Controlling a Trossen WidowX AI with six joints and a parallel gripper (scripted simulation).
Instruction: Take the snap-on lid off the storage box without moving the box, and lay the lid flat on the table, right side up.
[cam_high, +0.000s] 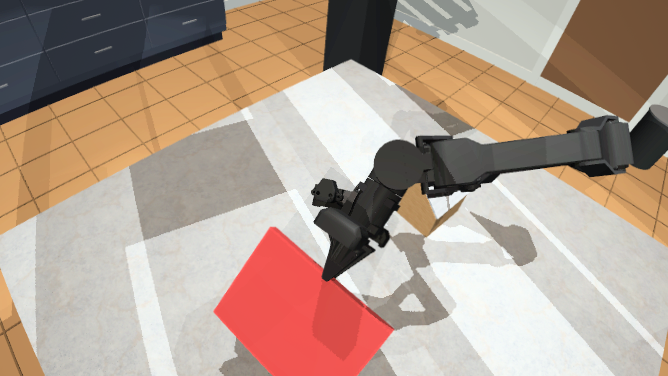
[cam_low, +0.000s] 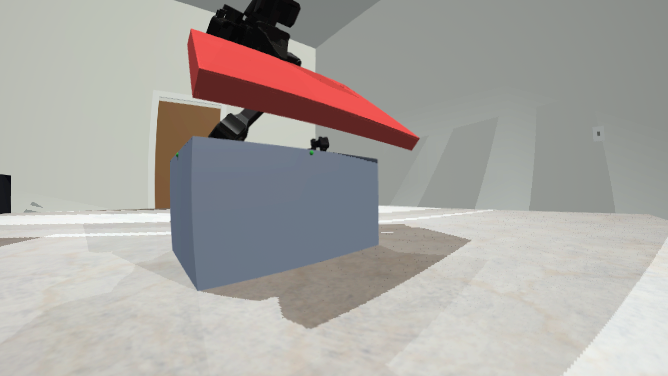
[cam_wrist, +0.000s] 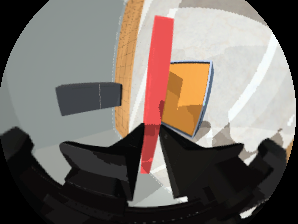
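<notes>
My gripper tip is 6 cm short of the red lid and 5 cm above it. Also, from my gripper tip: grey-blue storage box (18 cm below, 3 cm ahead, 2 cm to the right).
</notes>
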